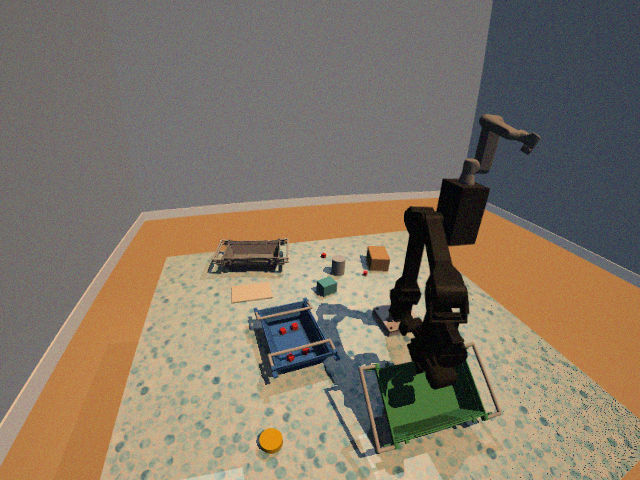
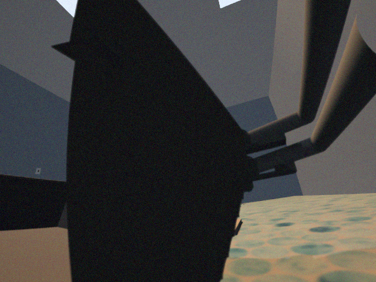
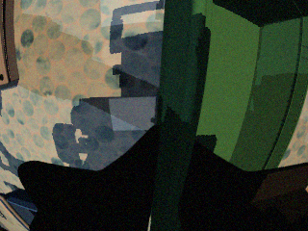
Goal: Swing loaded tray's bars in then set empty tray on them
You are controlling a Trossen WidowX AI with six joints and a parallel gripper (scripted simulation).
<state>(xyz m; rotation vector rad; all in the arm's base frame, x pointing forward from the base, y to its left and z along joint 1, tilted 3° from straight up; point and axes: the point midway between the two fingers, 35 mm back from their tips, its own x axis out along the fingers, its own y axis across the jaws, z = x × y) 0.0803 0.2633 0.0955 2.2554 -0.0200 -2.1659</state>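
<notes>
The green tray is 7 cm to the left of my gripper tip. Also, from my gripper tip: orange disc (37 cm ahead, 7 cm to the left, 7 cm below); teal cube (13 cm ahead, 47 cm to the right, 6 cm below); small red thing (6 cm behind, 55 cm to the right, 7 cm below).
</notes>
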